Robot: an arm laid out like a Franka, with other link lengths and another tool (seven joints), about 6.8 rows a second.
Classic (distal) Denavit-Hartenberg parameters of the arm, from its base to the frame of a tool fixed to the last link. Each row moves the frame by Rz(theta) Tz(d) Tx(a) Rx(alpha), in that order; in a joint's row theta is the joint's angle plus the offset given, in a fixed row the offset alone. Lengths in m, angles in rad.
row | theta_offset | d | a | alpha
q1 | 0 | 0.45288 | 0 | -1.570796
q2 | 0 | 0 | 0 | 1.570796
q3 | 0 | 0.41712 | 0.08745 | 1.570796
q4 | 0 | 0 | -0.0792 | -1.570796
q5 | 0 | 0.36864 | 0 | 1.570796
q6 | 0 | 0 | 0.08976 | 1.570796
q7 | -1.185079 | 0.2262 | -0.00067 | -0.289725
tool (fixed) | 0 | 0.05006 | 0 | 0
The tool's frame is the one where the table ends.
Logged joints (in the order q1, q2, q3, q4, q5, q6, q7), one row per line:
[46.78 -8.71 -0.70 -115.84 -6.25 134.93 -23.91]
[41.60 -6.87 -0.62 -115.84 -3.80 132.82 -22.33]
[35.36 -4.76 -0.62 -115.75 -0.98 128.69 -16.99]
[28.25 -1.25 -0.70 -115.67 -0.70 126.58 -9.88]
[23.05 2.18 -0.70 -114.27 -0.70 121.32 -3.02]
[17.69 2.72 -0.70 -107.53 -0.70 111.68 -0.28]
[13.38 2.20 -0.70 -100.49 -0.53 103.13 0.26]
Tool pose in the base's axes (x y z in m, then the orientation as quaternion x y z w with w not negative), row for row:
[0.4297 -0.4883 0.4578 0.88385 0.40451 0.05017 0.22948]
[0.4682 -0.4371 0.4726 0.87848 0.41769 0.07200 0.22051]
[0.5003 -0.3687 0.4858 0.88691 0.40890 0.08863 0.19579]
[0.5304 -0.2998 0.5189 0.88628 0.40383 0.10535 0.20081]
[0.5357 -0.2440 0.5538 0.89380 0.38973 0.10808 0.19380]
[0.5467 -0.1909 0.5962 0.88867 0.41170 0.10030 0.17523]
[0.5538 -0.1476 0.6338 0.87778 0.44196 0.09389 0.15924]
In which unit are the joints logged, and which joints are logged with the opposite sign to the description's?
The joints are logged in degrees. Opposite sign: q1, q2.
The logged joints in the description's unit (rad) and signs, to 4 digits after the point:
[-0.8165 0.1520 -0.0122 -2.0218 -0.1091 2.3550 -0.4173]
[-0.7261 0.1199 -0.0108 -2.0218 -0.0663 2.3181 -0.3897]
[-0.6171 0.0831 -0.0108 -2.0202 -0.0171 2.2461 -0.2965]
[-0.4931 0.0218 -0.0122 -2.0188 -0.0122 2.2092 -0.1724]
[-0.4023 -0.0380 -0.0122 -1.9944 -0.0122 2.1174 -0.0527]
[-0.3087 -0.0475 -0.0122 -1.8768 -0.0122 1.9492 -0.0049]
[-0.2335 -0.0384 -0.0122 -1.7539 -0.0093 1.8000 0.0045]

